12 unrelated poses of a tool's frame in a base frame.
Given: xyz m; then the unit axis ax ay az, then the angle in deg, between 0 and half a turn.
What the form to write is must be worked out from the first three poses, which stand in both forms.
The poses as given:
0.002 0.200 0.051 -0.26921 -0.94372 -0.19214 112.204
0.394 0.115 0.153 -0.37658 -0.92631 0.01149 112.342
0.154 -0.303 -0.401 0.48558 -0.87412 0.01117 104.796
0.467 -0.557 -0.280 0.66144 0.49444 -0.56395 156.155
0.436 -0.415 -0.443 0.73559 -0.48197 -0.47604 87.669
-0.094 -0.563 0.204 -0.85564 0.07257 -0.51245 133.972
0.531 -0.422 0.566 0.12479 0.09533 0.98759 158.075
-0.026 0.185 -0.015 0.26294 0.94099 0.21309 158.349
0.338 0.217 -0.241 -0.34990 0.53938 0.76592 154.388
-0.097 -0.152 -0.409 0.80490 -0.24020 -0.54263 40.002
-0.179 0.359 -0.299 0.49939 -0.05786 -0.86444 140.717
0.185 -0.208 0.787 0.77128 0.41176 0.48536 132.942
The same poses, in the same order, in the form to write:
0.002 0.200 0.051 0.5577 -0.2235 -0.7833 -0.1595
0.394 0.115 0.153 0.5567 -0.3128 -0.7695 0.0095
0.154 -0.303 -0.401 0.6102 0.3847 -0.6925 0.0088
0.467 -0.557 -0.280 0.2066 0.6472 0.4838 -0.5518
0.436 -0.415 -0.443 0.7213 0.5095 -0.3338 -0.3297
-0.094 -0.563 0.204 0.3910 -0.7875 0.0668 -0.4717
0.531 -0.422 0.566 0.1902 0.1225 0.0936 0.9696
-0.026 0.185 -0.015 0.1878 0.2583 0.9242 0.2093
0.338 0.217 -0.241 0.2217 -0.3412 0.5260 0.7469
-0.097 -0.152 -0.409 0.9397 0.2753 -0.0822 -0.1856
-0.179 0.359 -0.299 0.3361 0.4703 -0.0545 -0.8141
0.185 -0.208 0.787 0.3992 0.7072 0.3775 0.4450

